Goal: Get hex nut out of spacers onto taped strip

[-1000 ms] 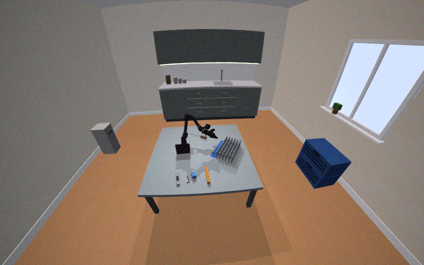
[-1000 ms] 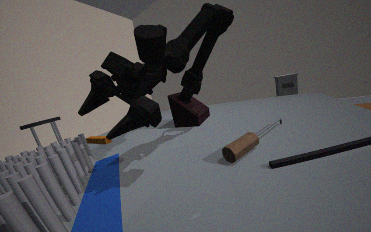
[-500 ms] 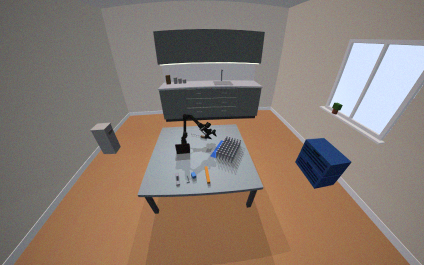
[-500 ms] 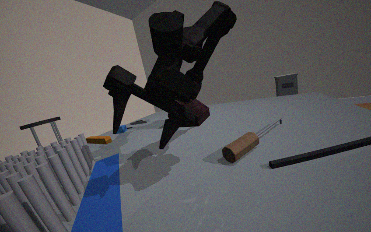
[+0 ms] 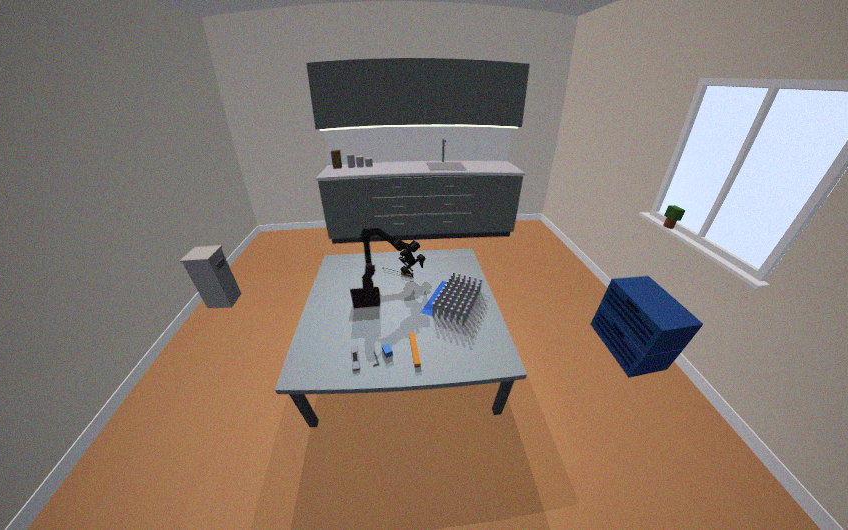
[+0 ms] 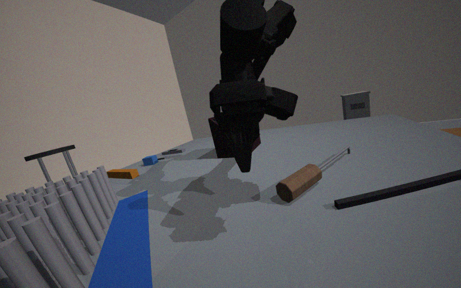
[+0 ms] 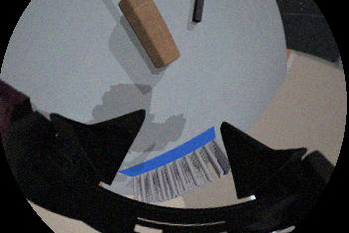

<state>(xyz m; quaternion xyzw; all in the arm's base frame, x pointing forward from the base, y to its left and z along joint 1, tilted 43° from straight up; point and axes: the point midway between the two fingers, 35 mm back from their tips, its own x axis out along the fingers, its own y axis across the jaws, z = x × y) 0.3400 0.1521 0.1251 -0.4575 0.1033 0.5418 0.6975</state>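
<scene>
Now: gripper tip 160 mm past the hook tool, 130 mm to the right of it and 60 mm above it. The rest, counted from my gripper tip: hex nut 270 mm to the right, 260 mm ahead, 70 mm below; then blue taped strip 210 mm to the right, 110 mm ahead, 70 mm below; then orange block 650 mm to the right, 110 mm behind, 60 mm below.
</scene>
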